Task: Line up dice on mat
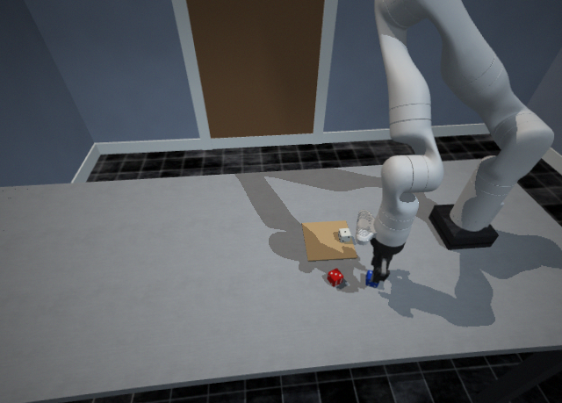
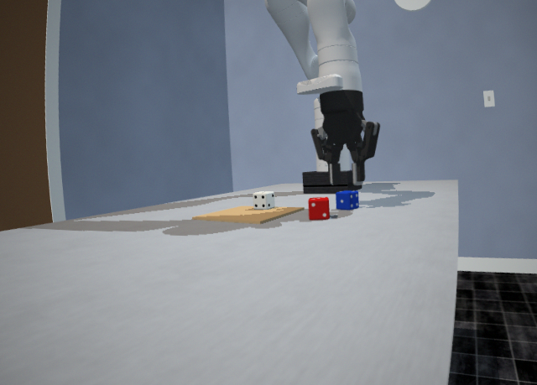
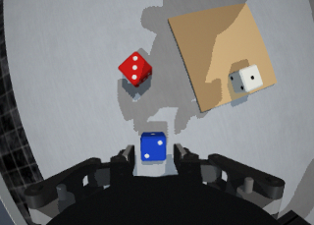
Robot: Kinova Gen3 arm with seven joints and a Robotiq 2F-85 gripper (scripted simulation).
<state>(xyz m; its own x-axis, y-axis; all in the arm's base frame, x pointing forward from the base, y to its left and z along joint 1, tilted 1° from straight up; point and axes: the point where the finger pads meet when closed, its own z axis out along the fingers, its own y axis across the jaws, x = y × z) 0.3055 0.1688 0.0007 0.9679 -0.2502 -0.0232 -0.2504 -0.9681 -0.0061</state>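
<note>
The blue die is 4 cm below my hand. Also, from my hand: white die 5 cm ahead, 14 cm to the right, 4 cm below; tan mat 10 cm ahead, 14 cm to the right, 6 cm below; red die 10 cm ahead, 4 cm below.
</note>
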